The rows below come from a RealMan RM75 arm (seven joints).
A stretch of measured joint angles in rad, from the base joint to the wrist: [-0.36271, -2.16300, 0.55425, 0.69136, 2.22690, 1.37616, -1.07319]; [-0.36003, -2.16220, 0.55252, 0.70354, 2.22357, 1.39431, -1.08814]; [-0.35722, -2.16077, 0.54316, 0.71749, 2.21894, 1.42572, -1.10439]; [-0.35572, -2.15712, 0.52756, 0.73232, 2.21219, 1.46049, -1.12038]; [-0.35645, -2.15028, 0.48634, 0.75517, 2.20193, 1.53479, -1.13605]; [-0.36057, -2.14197, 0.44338, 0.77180, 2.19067, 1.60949, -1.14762]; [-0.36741, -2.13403, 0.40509, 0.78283, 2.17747, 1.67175, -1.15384]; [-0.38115, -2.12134, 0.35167, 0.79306, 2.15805, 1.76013, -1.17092]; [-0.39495, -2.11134, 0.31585, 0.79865, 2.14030, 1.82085, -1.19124]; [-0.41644, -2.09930, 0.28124, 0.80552, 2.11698, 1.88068, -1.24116]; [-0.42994, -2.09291, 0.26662, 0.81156, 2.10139, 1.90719, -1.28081]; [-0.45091, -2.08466, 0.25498, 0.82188, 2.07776, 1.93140, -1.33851]
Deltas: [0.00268, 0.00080, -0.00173, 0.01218, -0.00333, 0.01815, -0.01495]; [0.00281, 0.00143, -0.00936, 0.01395, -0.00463, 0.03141, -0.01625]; [0.00150, 0.00365, -0.01560, 0.01483, -0.00675, 0.03477, -0.01599]; [-0.00073, 0.00684, -0.04122, 0.02285, -0.01026, 0.07430, -0.01567]; [-0.00412, 0.00831, -0.04296, 0.01663, -0.01126, 0.07470, -0.01157]; [-0.00684, 0.00794, -0.03829, 0.01103, -0.01320, 0.06226, -0.00622]; [-0.01374, 0.01269, -0.05342, 0.01023, -0.01942, 0.08838, -0.01708]; [-0.01380, 0.01000, -0.03582, 0.00559, -0.01775, 0.06072, -0.02032]; [-0.02149, 0.01204, -0.03461, 0.00687, -0.02332, 0.05983, -0.04992]; [-0.01350, 0.00639, -0.01462, 0.00604, -0.01559, 0.02651, -0.03965]; [-0.02097, 0.00825, -0.01164, 0.01032, -0.02363, 0.02421, -0.05770]
